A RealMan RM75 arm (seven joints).
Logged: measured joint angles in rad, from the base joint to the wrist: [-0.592, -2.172, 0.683, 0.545, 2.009, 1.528, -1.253]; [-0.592, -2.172, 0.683, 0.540, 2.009, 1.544, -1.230]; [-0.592, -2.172, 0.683, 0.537, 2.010, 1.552, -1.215]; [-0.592, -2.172, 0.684, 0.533, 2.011, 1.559, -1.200]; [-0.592, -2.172, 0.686, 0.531, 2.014, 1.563, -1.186]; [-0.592, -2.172, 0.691, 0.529, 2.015, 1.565, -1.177]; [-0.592, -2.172, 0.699, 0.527, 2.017, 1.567, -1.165]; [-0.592, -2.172, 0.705, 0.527, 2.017, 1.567, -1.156]
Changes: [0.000, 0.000, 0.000, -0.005, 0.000, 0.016, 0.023]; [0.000, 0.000, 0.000, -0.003, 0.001, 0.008, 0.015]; [0.000, 0.000, 0.001, -0.004, 0.001, 0.007, 0.015]; [0.000, 0.000, 0.002, -0.002, 0.003, 0.004, 0.014]; [0.000, 0.000, 0.005, -0.002, 0.001, 0.002, 0.009]; [0.000, 0.000, 0.008, -0.002, 0.002, 0.002, 0.012]; [0.000, 0.000, 0.006, 0.000, 0.000, 0.000, 0.009]
